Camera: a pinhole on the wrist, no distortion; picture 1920 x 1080 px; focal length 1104.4 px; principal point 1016.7 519.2 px. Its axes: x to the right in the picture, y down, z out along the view. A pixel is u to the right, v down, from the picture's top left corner.
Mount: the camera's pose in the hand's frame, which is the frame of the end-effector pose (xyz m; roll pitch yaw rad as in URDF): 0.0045 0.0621 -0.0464 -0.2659 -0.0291 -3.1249
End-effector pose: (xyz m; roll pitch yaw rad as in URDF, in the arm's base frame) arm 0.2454 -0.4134 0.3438 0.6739 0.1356 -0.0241
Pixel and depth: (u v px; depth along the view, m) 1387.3 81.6 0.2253
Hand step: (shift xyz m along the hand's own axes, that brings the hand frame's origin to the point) -0.0645 0.0879 0.1965
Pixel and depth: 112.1 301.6 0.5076
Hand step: 0.4357 0.0324 0.4573
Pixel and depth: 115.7 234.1 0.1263
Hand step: 0.1113 0.0622 0.0810
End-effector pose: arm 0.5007 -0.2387 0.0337 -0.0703 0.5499 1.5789
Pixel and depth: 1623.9 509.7 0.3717
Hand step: -0.1877 -0.0357 0.3189
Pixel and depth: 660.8 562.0 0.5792
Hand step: 0.2100 -0.1084 0.5009
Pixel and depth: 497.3 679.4 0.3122
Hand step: 0.1618 -0.0610 0.2385
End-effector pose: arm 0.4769 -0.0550 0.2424 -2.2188 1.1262 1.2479
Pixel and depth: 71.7 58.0 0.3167
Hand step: 0.2845 0.1112 0.2859
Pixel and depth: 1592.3 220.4 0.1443
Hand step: -0.0663 0.0607 0.1052
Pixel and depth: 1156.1 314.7 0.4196
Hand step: -0.0355 0.0261 0.3802
